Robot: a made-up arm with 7 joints.
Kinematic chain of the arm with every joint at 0, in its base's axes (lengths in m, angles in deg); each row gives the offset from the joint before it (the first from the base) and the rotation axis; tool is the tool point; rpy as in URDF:
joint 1: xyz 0 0 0.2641 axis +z
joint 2: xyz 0 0 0 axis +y
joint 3: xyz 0 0 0.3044 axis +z
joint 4: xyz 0.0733 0 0 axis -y
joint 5: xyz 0.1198 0 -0.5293 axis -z
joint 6: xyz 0 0 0 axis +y
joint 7: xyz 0.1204 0 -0.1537 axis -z
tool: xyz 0 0 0 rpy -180 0 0
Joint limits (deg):
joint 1: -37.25..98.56
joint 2: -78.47..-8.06
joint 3: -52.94..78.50
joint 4: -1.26..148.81
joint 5: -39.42..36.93
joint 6: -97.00..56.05
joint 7: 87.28..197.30
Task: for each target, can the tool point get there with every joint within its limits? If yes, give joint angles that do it. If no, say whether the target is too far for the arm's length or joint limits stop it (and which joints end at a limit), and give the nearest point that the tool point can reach.
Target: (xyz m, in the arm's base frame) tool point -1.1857 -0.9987 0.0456
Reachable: no: too far | nearest point -0.7673 -0.6463 0.4124 | short by 0.659 m
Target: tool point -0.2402 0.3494 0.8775
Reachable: yes | joints 35.91 -43.49 39.40 71.59 -17.51 -73.16 112.79
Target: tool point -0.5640 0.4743 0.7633
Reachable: yes | joints 63.02 -22.59 64.26 79.29 -0.16 5.39 160.48
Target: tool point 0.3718 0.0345 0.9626
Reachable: yes | joints 15.87 -33.00 -6.61 67.22 -3.29 -49.22 100.90
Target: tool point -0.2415 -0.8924 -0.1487
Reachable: no: joint limits stop it (at a limit: joint 1, joint 2, joint 3, joint 5) | nearest point -0.0435 -0.6073 0.1086 | short by 0.432 m
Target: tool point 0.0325 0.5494 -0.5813
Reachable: no: joint limits stop it (at a limit: joint 2, joint 3) | nearest point 0.0208 0.3510 -0.1081 | short by 0.513 m
